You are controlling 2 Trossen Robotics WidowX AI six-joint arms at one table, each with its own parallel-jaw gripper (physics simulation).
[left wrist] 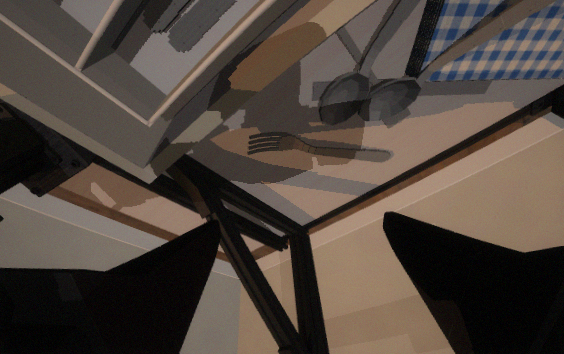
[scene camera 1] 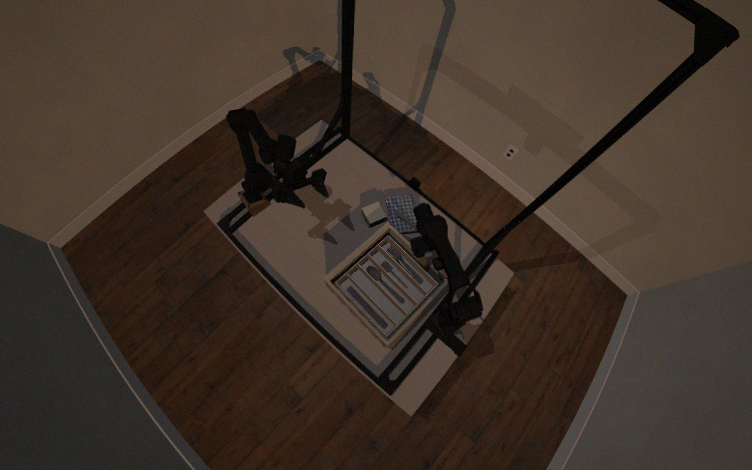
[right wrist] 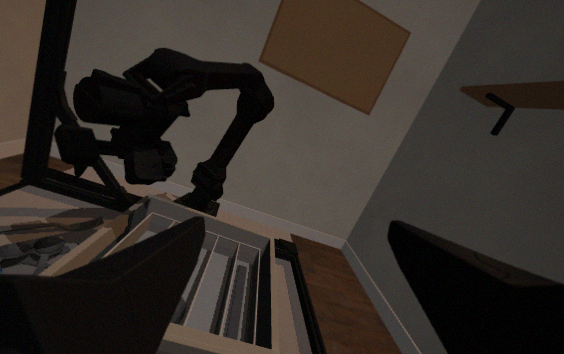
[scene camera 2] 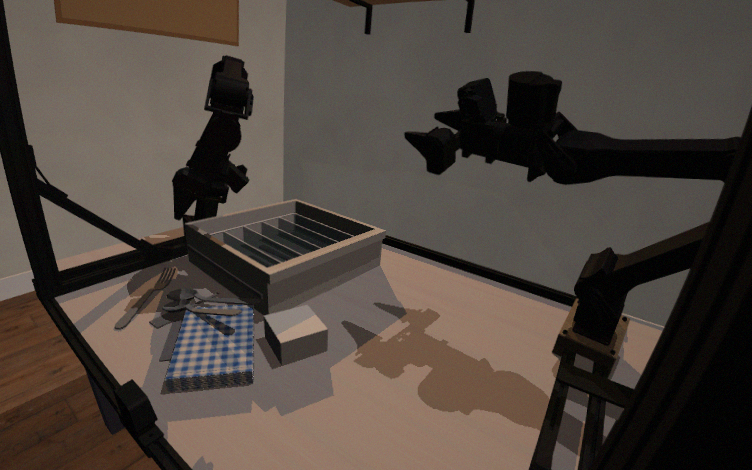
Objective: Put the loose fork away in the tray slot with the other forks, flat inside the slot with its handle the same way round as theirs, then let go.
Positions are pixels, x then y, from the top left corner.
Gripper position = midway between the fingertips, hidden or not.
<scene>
My left gripper (scene camera 2: pixel 181 212) is open, with nothing in its grasp. My right gripper (scene camera 2: pixel 420 124) is open, with nothing in its grasp.
</scene>
